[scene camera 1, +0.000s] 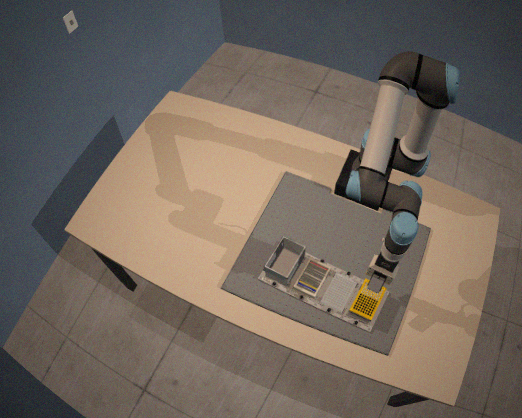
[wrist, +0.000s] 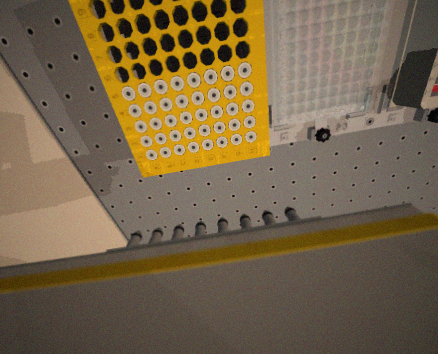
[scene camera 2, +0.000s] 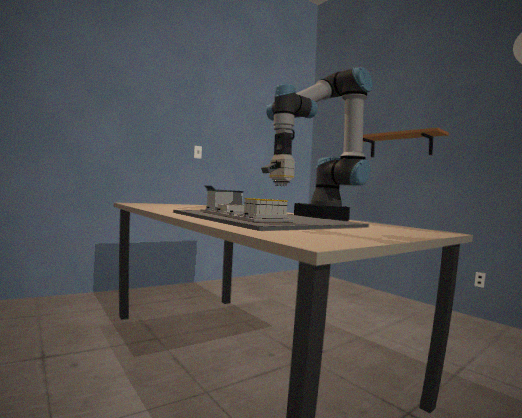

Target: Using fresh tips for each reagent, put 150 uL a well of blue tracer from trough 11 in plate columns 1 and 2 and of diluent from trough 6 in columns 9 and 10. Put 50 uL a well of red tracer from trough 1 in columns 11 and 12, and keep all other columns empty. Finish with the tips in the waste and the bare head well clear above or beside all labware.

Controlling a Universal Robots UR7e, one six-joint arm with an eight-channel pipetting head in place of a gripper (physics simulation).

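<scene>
My eight-channel head (scene camera 1: 383, 269) (scene camera 2: 281, 183) (wrist: 212, 228) is bare: eight short dark nozzles in a row with no tips on them. It hangs above the arm-side end of the yellow tip rack (scene camera 1: 361, 312) (scene camera 2: 266, 210) (wrist: 145, 169), clear of it. In the wrist view the rows numbered 1 to 5 hold pale tips; the visible rows from 6 on are empty dark holes. The clear well plate (scene camera 1: 340, 291) (wrist: 330, 55) sits beside the rack; its well contents cannot be told. The trough reservoir (scene camera 1: 312, 276) (wrist: 431, 102) shows red at its arm-side end and blue at its opposite end.
The open grey waste bin (scene camera 1: 277, 271) (scene camera 2: 217, 199) stands beyond the reservoir, at the row's far end from the rack, with tall walls. Black knobs (wrist: 322, 134) stand along the edges of the labware base. The labware stands on a dark perforated board (scene camera 1: 325, 210) on the wooden table (scene camera 1: 125, 200).
</scene>
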